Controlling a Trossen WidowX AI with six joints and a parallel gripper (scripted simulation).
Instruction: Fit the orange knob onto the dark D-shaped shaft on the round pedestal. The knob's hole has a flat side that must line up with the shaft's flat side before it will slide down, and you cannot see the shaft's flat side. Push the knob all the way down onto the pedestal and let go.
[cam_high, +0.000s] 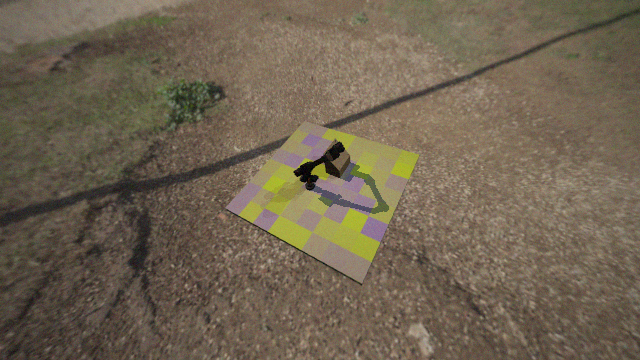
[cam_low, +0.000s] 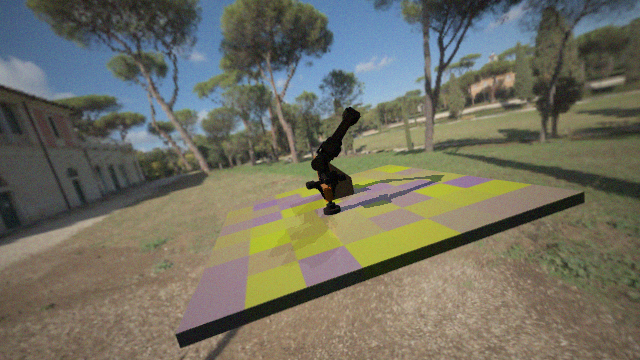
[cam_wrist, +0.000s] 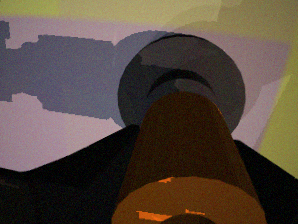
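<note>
Right now my gripper tip is 20 mm below the orange knob. Round my gripper tip: pedestal (40 mm below).
</note>
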